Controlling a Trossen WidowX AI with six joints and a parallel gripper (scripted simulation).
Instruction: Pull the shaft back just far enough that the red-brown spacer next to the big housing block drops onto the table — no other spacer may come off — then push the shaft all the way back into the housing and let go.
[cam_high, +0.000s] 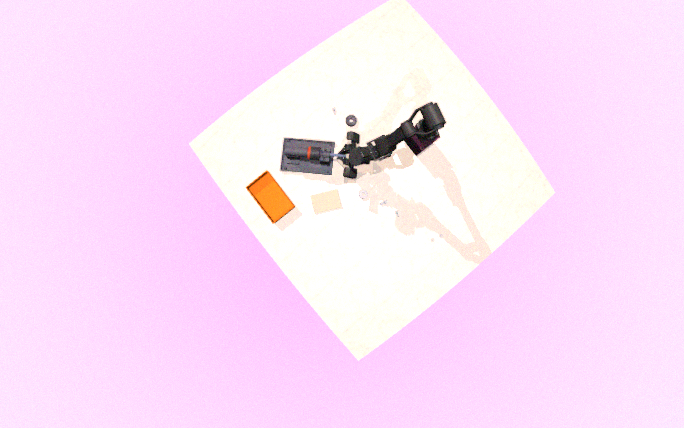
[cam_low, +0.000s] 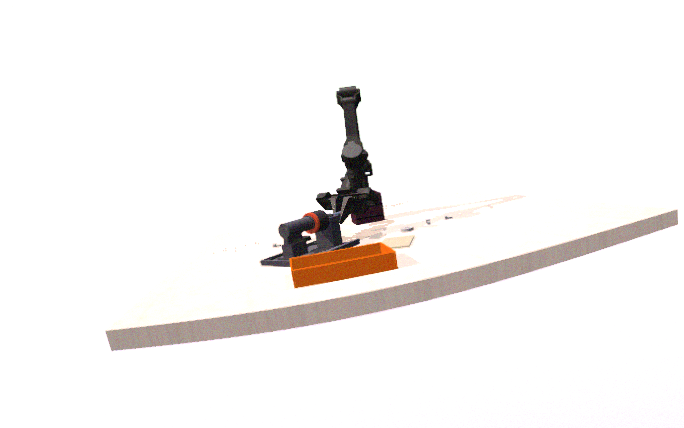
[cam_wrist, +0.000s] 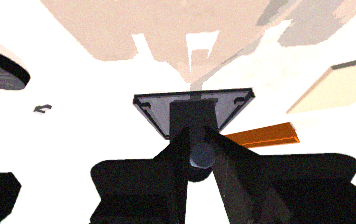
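Now: the red-brown spacer 90 mm ahead of my gripper tip, 70 mm to the right of it and 20 mm above it. Also, from my gripper tip: support block (110 mm ahead, 80 mm to the right, 10 mm below); tan pad (140 mm ahead, 140 mm to the left, 50 mm below); orange tray (340 mm ahead, 50 mm below).
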